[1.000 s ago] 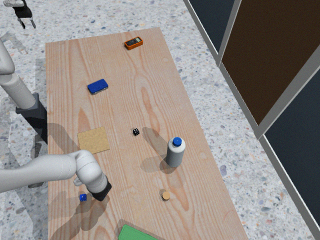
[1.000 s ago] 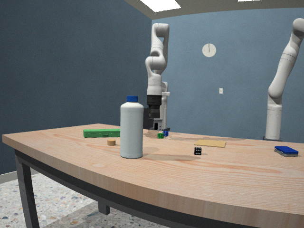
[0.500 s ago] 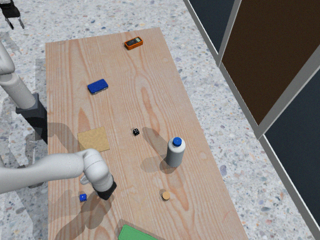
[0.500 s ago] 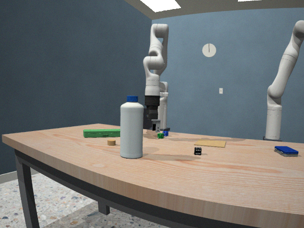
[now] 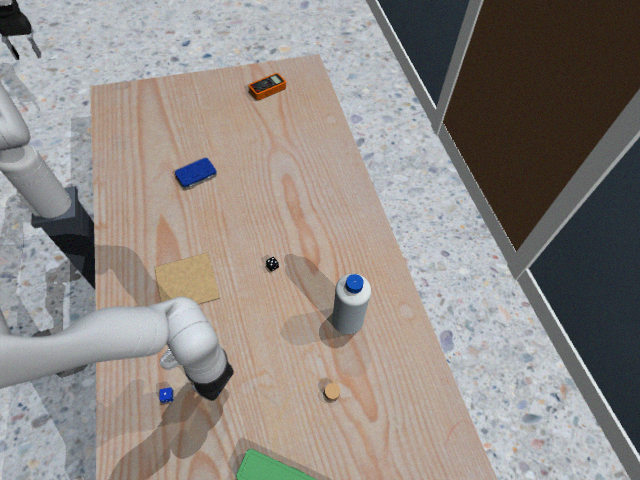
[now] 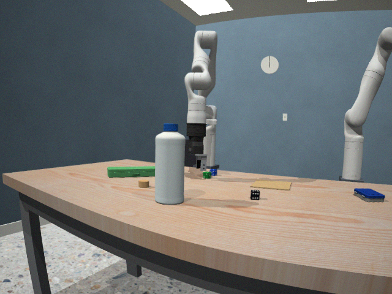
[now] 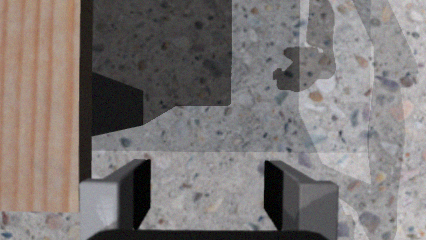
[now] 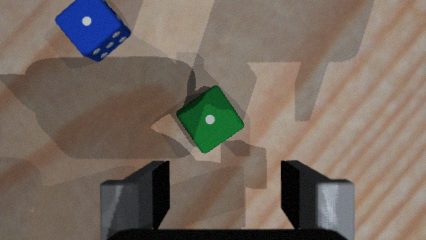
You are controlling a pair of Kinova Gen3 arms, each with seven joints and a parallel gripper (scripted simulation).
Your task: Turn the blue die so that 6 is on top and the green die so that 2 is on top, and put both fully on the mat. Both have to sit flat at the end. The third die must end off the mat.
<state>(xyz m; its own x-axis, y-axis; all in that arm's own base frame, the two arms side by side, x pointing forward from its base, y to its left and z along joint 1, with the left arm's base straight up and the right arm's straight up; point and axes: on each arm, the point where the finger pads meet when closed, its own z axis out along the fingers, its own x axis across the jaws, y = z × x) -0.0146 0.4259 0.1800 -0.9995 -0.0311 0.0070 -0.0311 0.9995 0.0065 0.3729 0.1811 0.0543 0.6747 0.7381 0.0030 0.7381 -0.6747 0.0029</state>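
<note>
My right gripper is now 3 cm past the green die, 2 cm to the right of it and 4 cm above it. Also, from my right hand: green case (13 cm ahead, 23 cm to the right, 4 cm below); blue die (10 cm behind, 4 cm below); wooden disc (26 cm ahead, 7 cm to the right, 4 cm below).
</note>
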